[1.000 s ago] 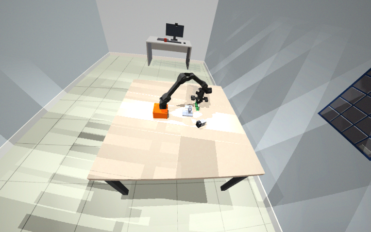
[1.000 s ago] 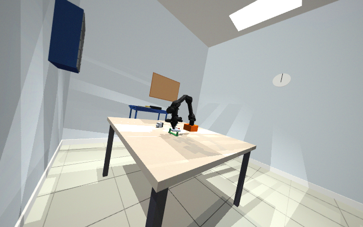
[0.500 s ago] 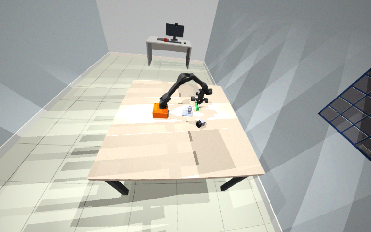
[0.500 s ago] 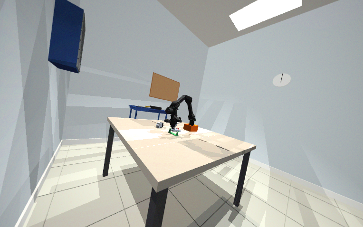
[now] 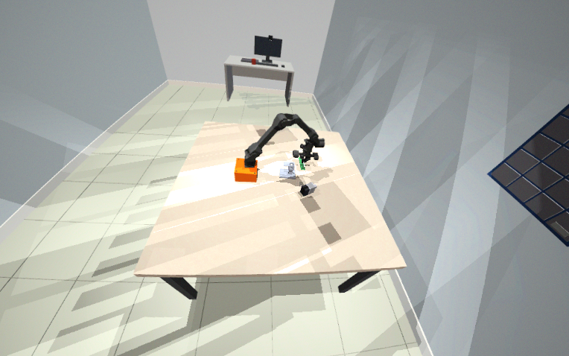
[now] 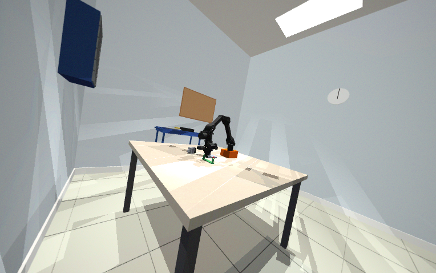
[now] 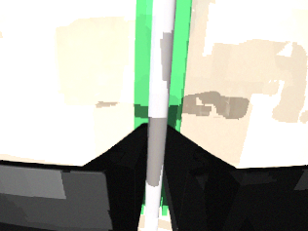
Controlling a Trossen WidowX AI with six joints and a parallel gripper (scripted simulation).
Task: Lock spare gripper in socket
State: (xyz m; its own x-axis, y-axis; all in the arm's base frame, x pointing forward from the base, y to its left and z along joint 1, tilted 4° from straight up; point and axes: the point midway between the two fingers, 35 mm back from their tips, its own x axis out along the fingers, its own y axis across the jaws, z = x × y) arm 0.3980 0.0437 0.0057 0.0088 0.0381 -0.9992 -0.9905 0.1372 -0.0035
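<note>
Right now my gripper tip is 2 cm to the right of the green rest. Round my gripper tip: mount 13 cm behind, 8 cm to the right, 3 cm above; spare gripper 3 cm behind, 25 cm to the right.
</note>
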